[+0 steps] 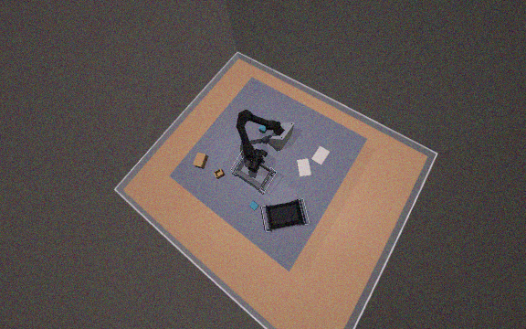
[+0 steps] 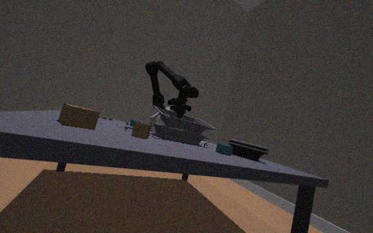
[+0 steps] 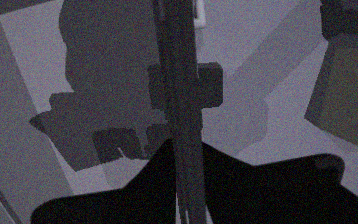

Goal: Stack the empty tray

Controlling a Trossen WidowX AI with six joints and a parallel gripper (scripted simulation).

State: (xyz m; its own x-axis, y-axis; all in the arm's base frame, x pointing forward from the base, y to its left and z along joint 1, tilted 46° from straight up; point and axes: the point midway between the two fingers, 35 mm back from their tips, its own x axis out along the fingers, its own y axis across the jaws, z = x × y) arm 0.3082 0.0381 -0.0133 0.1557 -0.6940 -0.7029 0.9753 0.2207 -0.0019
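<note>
The grey tray lies 80 mm ahead of my gripper tip, 10 mm to the left of it and 20 mm above it.
</note>
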